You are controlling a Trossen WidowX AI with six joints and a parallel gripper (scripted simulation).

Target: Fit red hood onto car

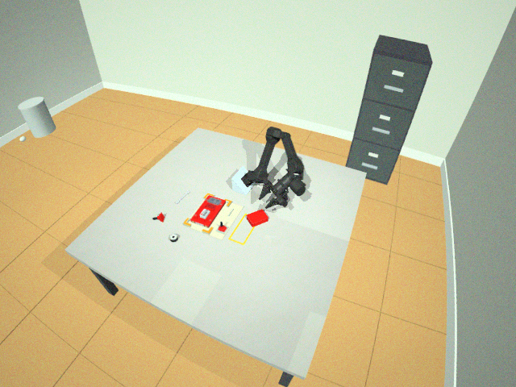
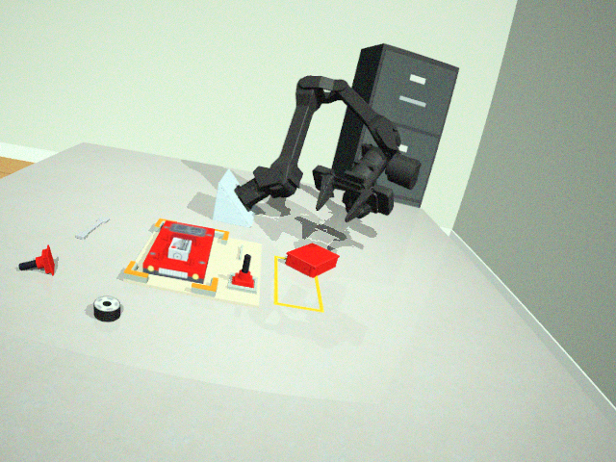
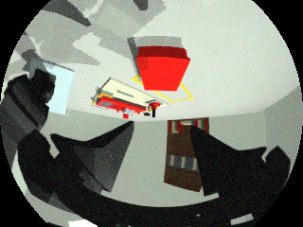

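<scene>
My gripper tip is now 20 mm short of the red hood, 20 mm to the left of it and 90 mm above it. Also, from my gripper tip: black post: 180 mm ahead, 130 mm to the right, 70 mm below; then black wheel: 350 mm ahead, 310 mm to the right, 100 mm below; then white engine block: 150 mm ahead, 250 mm to the right, 80 mm below.
</scene>
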